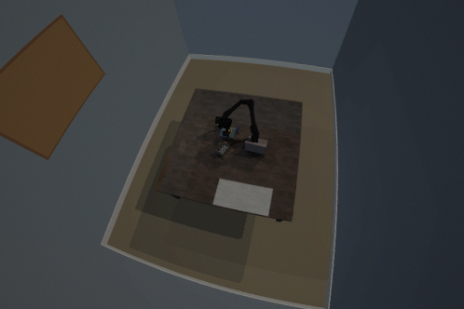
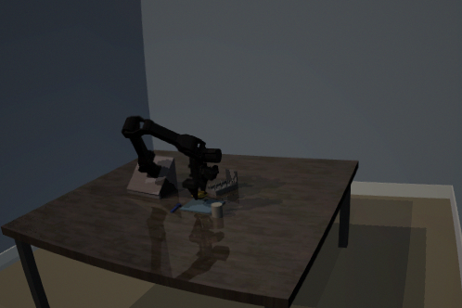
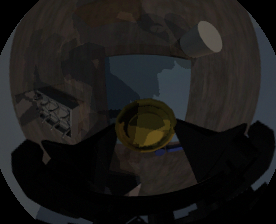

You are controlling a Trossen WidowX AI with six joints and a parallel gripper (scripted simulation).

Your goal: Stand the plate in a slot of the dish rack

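My gripper tip is 4 cm above the blue cloth, 1 cm to the left of it and 1 cm short of it. Also, from my gripper tip: yellow plate 1 cm above; white cup 12 cm ahead, 8 cm to the right, 1 cm below; blue spoon 8 cm behind, 6 cm to the right, 4 cm below.
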